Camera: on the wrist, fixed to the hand. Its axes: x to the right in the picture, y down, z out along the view.
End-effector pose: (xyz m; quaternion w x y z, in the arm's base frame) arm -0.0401 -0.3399 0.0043 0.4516 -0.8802 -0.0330 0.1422
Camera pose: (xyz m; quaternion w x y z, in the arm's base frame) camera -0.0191 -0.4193 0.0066 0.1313 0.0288 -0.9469 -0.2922
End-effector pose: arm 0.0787 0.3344 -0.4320 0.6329 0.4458 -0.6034 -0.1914
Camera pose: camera 0.1318 0.3769 -0.3858 0.2693 -0.5624 -0.3202 0.7133
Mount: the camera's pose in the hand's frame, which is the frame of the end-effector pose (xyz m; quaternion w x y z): 0.0048 0.0435 -0.0696 0.0236 -0.0157 -0.1702 -0.9850
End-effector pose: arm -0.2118 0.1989 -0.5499 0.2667 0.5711 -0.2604 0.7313
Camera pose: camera -0.2912 0.2156 -0.5633 0.6913 0.3903 0.4995 -0.3467
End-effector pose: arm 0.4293 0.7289 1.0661 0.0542 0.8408 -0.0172 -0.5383
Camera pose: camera 0.4957 0.6903 1.0954 0.5187 0.0557 -0.8270 0.2095
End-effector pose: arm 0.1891 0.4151 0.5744 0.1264 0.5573 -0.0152 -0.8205
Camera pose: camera 0.2596 0.3800 0.5509 0.7990 0.1135 -0.5399 0.2390
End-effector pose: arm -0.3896 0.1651 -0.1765 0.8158 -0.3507 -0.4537 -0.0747
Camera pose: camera -0.3198 0.1538 -0.2185 0.1371 -0.4131 0.4938 0.7528
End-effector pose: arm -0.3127 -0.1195 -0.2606 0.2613 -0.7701 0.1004 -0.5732
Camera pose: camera -0.3699 -0.1784 -0.2648 0.5534 0.2187 0.7917 0.1383
